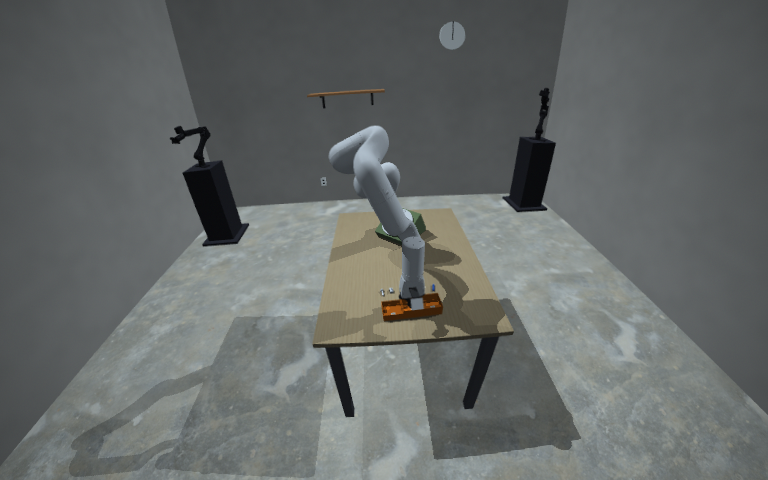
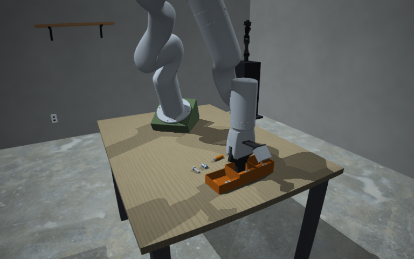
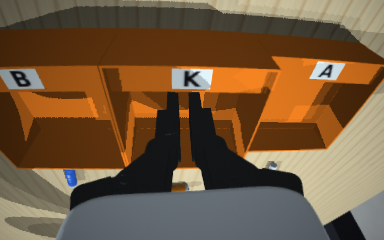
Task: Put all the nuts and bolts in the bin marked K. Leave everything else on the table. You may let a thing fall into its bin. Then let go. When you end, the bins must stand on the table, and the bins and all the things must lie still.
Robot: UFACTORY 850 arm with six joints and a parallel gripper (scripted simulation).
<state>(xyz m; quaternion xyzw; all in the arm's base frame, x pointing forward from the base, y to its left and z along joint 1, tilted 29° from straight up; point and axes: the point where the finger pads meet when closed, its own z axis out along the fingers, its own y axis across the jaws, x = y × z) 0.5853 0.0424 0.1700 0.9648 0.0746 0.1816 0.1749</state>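
My hand is 10 mm short of the orange three-compartment bin and 10 mm above it. The rest, counted from my hand: grey sharpener-like block 130 mm behind, 80 mm to the right, 30 mm below; orange cylinder 150 mm behind, 30 mm below, 10 mm to the left; silver hex nut 120 mm behind, 40 mm to the left, 30 mm below.
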